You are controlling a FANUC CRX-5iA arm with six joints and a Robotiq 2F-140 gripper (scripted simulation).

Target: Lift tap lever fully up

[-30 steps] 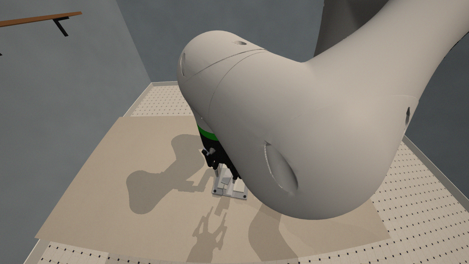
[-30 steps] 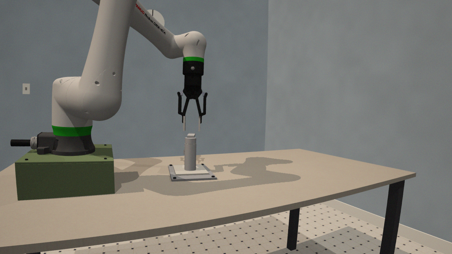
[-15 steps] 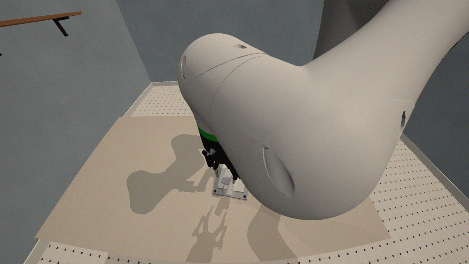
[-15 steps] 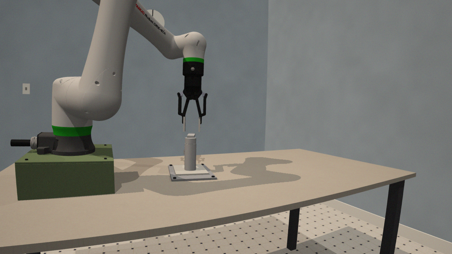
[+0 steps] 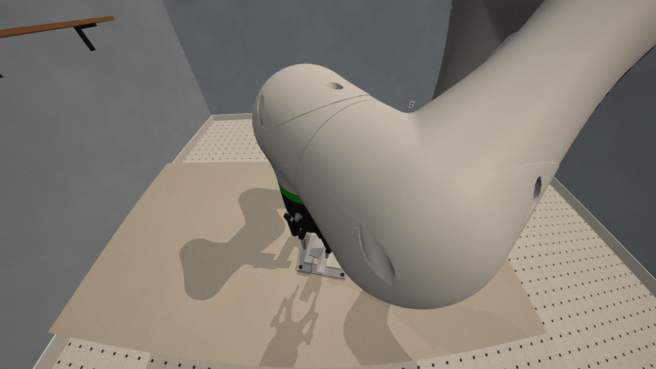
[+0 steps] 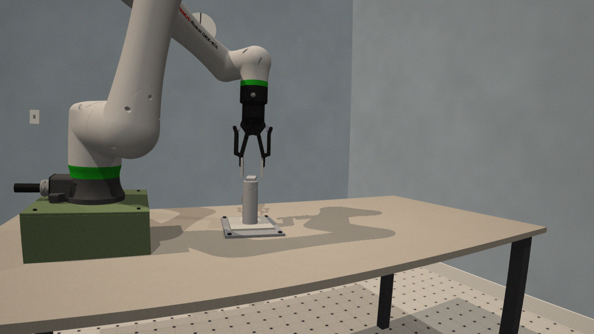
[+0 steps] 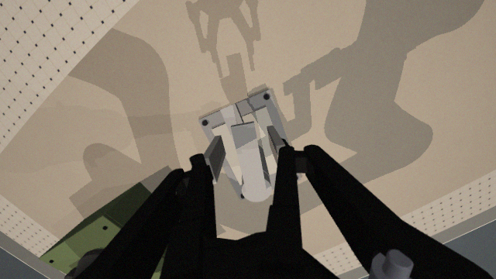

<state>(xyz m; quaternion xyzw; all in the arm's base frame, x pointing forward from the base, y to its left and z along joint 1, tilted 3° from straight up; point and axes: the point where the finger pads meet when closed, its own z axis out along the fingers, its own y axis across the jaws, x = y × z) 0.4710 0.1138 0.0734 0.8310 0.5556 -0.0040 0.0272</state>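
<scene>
Now: hand 30 mm to the left of the lever, 30 mm above it and 10 mm past it. Round my hand: tap (80 mm below, 50 mm to the right, 20 mm behind).
</scene>
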